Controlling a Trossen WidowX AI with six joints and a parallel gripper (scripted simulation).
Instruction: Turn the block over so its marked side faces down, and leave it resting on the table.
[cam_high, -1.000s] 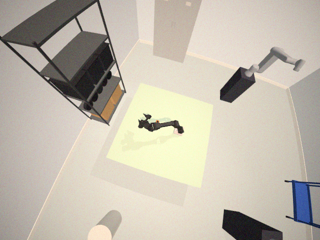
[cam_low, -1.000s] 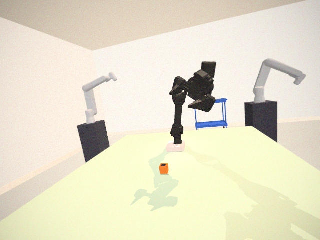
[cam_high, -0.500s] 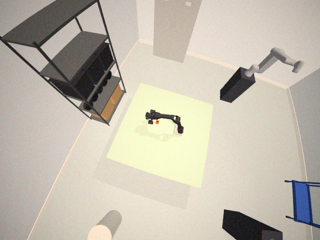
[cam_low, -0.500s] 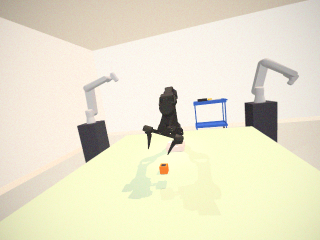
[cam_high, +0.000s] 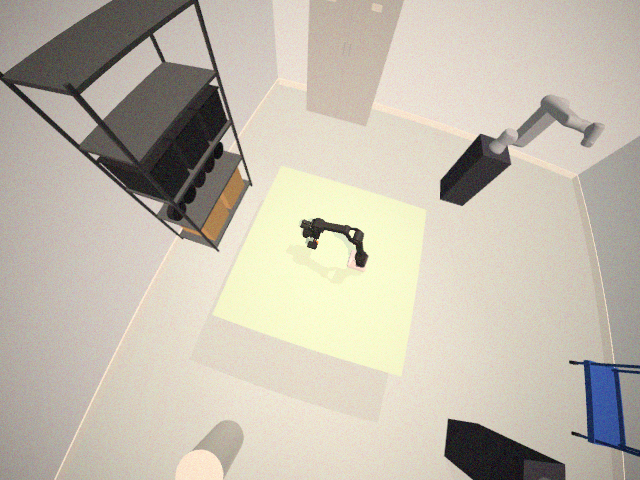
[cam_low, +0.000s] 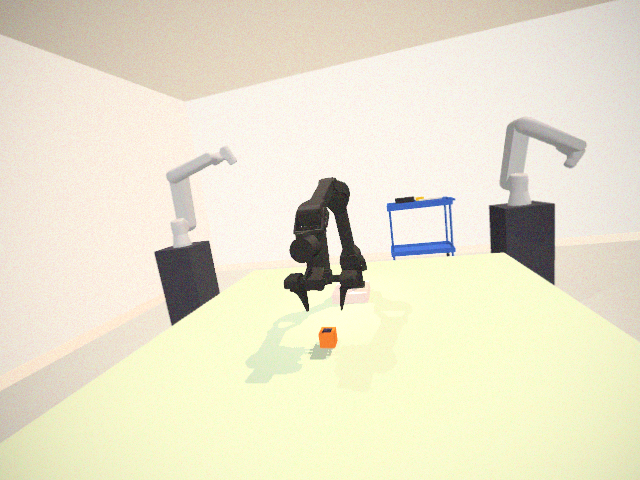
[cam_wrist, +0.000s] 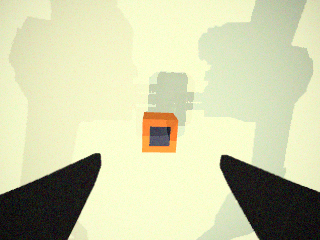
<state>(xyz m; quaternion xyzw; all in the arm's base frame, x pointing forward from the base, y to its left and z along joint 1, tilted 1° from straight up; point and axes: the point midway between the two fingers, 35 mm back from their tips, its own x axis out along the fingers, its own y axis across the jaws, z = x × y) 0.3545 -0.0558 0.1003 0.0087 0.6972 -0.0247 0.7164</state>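
My gripper tip is 7 cm above the orange block.
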